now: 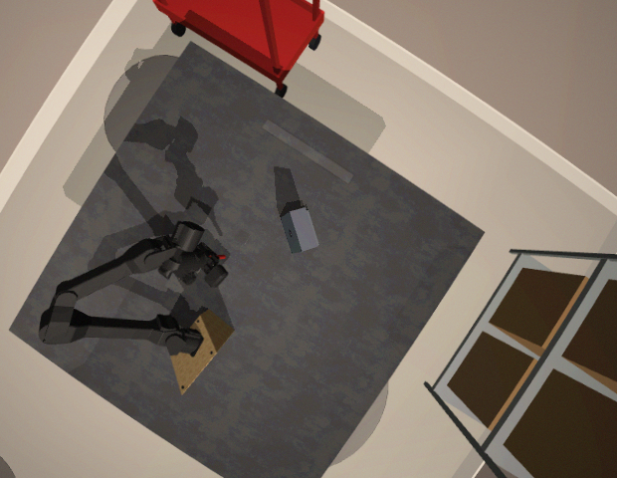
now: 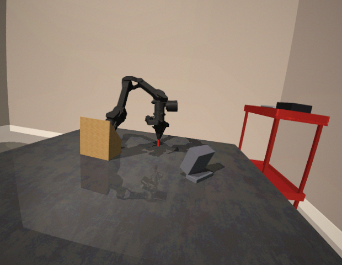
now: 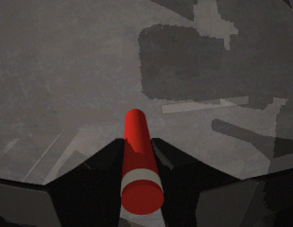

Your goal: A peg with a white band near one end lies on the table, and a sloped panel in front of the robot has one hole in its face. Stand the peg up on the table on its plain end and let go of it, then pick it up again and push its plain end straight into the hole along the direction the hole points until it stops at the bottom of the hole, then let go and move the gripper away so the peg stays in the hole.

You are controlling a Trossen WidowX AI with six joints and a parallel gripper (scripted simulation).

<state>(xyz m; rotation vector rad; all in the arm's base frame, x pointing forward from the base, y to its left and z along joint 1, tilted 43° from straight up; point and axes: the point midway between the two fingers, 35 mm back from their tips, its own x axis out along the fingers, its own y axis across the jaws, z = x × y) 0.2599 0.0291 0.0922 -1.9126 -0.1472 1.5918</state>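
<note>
Right now my gripper tip is 20 cm short of the grey sloped panel, 19 cm to the left of it and 2 cm above it. The rest, counted from my gripper tip: red peg (2 cm above).
</note>
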